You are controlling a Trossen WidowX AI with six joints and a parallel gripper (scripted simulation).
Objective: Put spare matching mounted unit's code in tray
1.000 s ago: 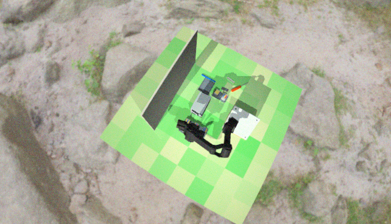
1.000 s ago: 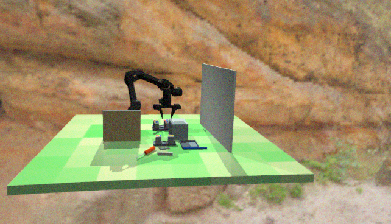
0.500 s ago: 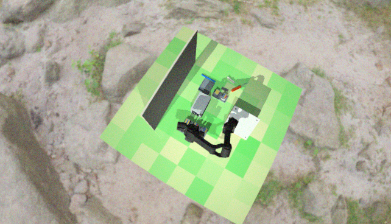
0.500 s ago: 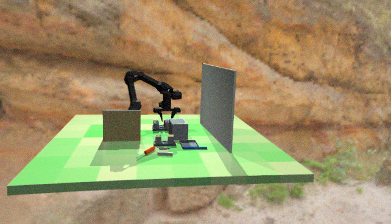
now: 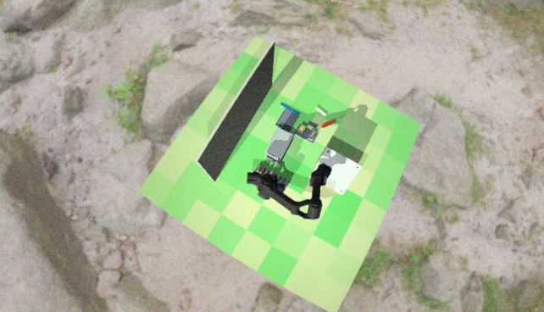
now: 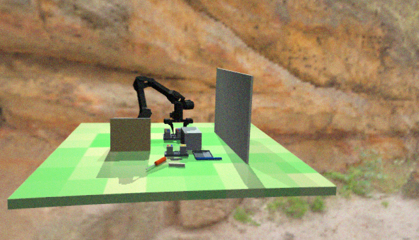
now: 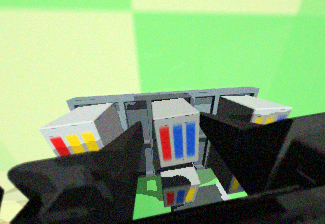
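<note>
Right now my gripper tip is 14 cm short of the dark tray, 40 cm to the left of it and 1 cm above it. Also, from my gripper tip: small pale bar (1 cm ahead, 58 cm to the right, 1 cm below); then grey mounted unit (8 cm ahead, 22 cm to the right, 3 cm above); then dark wall panel (31 cm ahead, 19 cm to the right, 21 cm above).
</note>
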